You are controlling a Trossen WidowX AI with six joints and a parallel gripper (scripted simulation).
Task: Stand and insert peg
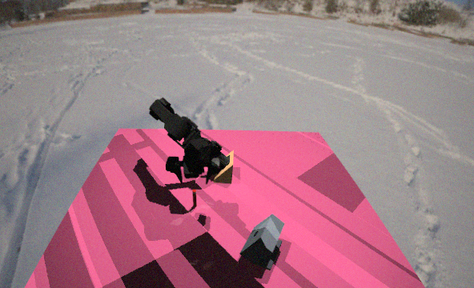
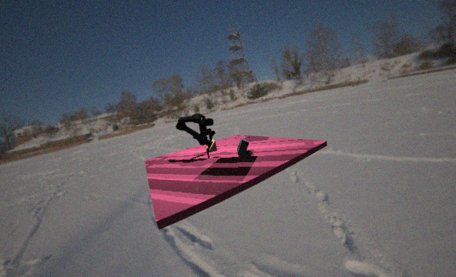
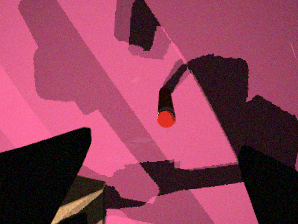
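Now: gripper tip 6 cm above the red peg. The rest, counted from my gripper tip: grey sloped panel 19 cm ahead, 25 cm to the left, 6 cm below.
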